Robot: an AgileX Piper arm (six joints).
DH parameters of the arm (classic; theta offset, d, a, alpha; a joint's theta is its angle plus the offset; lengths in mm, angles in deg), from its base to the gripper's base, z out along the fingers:
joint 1: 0 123 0 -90
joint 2: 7.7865 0 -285.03 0
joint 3: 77.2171 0 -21.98 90
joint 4: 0 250.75 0 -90
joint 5: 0 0 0 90
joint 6: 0 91 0 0
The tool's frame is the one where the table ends.
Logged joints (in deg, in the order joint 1, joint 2, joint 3, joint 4, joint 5, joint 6), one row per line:
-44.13, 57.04, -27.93, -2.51, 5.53, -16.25
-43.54, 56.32, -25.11, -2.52, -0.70, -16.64
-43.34, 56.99, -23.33, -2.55, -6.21, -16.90
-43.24, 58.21, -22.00, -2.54, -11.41, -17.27
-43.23, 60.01, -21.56, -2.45, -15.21, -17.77
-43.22, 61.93, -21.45, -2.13, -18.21, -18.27
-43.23, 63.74, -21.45, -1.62, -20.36, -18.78
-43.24, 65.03, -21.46, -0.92, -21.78, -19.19
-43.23, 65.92, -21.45, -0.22, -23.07, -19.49
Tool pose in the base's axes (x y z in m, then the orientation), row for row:
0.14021, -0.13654, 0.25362, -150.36, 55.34, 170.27
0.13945, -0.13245, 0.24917, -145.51, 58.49, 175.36
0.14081, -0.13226, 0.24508, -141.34, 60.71, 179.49
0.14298, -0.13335, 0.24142, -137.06, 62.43, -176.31
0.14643, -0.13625, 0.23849, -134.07, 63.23, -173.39
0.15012, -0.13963, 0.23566, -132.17, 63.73, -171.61
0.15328, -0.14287, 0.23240, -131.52, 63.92, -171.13
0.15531, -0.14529, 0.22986, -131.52, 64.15, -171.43
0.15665, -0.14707, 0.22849, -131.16, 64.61, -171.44
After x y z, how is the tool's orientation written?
As angles about the fixed x, y, z axes (roll, pitch, yaw), in degrees.
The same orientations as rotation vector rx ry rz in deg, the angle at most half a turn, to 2 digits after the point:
27.32, 120.62, -37.74
25.22, 116.82, -39.19
23.94, 113.94, -40.30
22.80, 111.45, -41.34
22.02, 110.05, -42.09
21.64, 109.15, -42.57
21.66, 108.82, -42.80
22.04, 108.60, -42.89
22.46, 108.09, -43.04

